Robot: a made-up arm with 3 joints. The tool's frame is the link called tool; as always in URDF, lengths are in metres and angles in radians.
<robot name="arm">
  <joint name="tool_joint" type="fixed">
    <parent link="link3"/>
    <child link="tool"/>
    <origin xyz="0.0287 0.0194 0.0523" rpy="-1.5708 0 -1.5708"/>
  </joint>
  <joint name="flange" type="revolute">
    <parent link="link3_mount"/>
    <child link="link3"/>
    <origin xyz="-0.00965 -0.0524 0.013" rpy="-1.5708 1.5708 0"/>
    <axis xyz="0 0 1"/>
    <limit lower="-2.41" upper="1.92" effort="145" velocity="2.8"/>
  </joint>
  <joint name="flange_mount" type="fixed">
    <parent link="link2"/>
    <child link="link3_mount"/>
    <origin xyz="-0.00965 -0.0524 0.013" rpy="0 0 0"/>
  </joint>
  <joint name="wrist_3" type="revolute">
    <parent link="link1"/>
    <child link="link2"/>
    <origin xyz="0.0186 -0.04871 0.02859" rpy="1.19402 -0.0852 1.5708"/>
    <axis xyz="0 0 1"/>
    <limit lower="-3.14" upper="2.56" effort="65" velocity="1"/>
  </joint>
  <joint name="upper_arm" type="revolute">
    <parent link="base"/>
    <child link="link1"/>
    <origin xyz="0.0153 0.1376 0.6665" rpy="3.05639 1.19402 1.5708"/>
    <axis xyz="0 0 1"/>
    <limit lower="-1.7" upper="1.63" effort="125" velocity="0.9"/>
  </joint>
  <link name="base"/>
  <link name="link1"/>
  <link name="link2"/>
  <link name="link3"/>
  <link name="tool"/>
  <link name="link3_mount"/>
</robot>
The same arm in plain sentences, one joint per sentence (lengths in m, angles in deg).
The arm has three revolute joints in a row. What follows holds with every joint at zero, and every direction is one of the base frame's. The first joint lies 0.0153 m along +x and 0.1376 m along +y and 0.6665 m along +z from the base frame's origin and turns about the direction (0.085098, -0.926482, -0.366593), from -97.4 to 93.39 deg. The second joint lies 0.0461 m along -x and 0.0235 m along -y and 0.0293 m along -z from the first joint and turns about -z, from -179.91 to 146.68 deg. The third joint lies 0.0193 m along -x and 0.1048 m along +y and 0.026 m along -z from the second joint and turns about -y, from -138.08 to 110.01 deg. The tool frame, which is the frame that the pose is given for, lies 0.0194 m along -x and 0.0523 m along -y and 0.0287 m along +z from the third joint; its axes are the base frame's turned by roll 0, pitch 0 and yaw 0 deg (as in URDF: about the fixed x, then y, then z).
